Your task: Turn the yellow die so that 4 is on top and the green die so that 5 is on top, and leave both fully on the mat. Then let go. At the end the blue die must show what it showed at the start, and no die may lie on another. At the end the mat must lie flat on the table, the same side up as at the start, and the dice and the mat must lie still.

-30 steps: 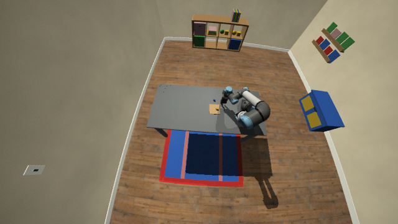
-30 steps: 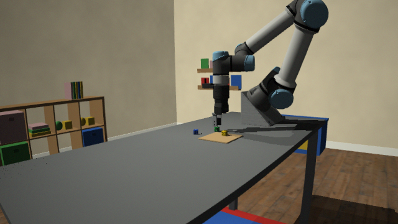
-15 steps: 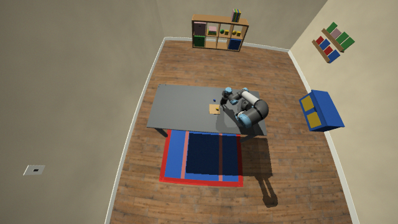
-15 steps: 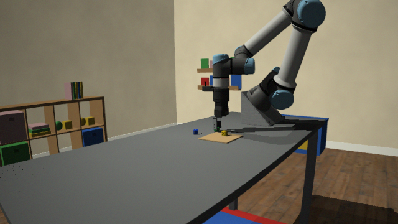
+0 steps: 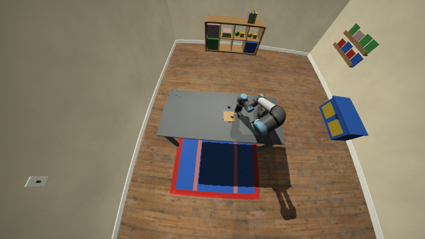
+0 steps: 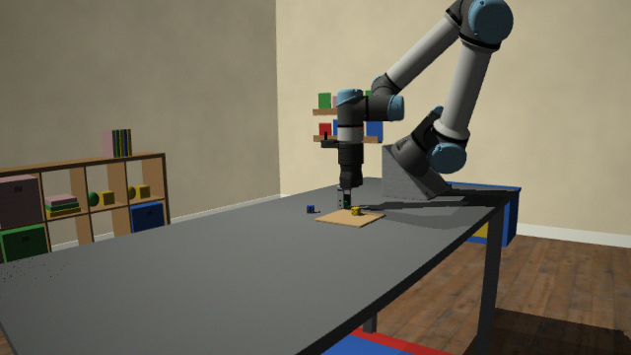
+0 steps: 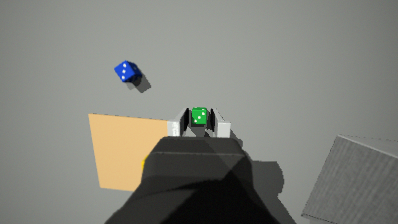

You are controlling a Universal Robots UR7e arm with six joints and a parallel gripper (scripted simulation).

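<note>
My gripper is now 10 mm above the green die. Round my hand: yellow die (80 mm to the left, 70 mm ahead, 10 mm below); then tan mat (100 mm ahead, 80 mm to the left, 20 mm below); then blue die (100 mm ahead, 60 mm to the right, 10 mm below).
</note>
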